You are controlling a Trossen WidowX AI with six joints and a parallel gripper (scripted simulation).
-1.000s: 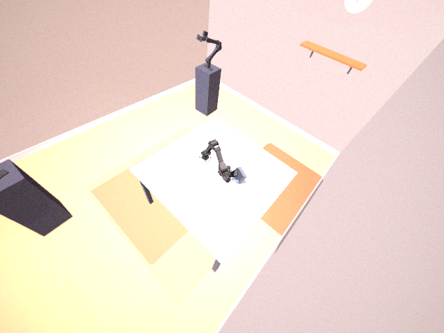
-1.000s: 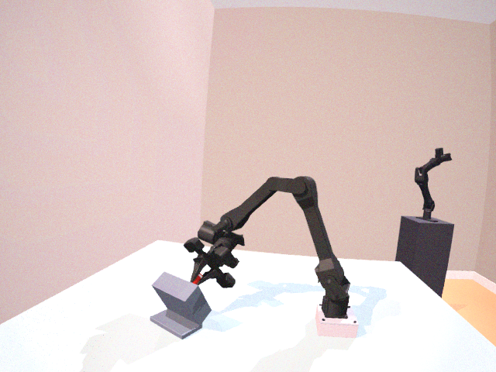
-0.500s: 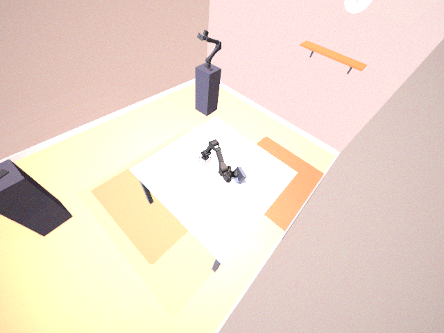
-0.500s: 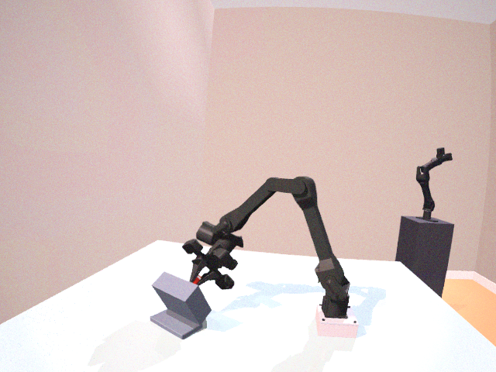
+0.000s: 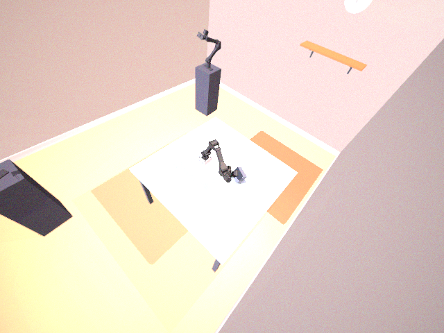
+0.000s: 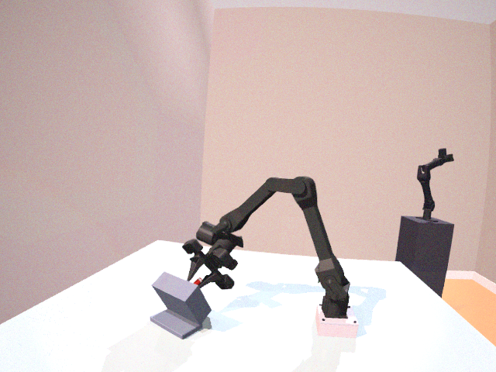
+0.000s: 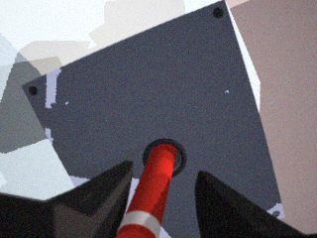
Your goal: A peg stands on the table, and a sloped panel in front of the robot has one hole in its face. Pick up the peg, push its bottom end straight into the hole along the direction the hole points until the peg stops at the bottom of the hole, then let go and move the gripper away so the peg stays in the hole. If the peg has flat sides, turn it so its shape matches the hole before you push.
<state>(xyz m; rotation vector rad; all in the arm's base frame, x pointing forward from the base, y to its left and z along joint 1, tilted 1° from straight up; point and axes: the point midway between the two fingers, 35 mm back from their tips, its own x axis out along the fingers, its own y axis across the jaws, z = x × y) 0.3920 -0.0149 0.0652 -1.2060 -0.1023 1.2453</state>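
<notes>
My gripper tip is now 20 mm to the left of the round red peg and 10 mm past it. Also, from my gripper tip: sloped panel 30 mm to the left, 20 mm below, 20 mm ahead.
</notes>
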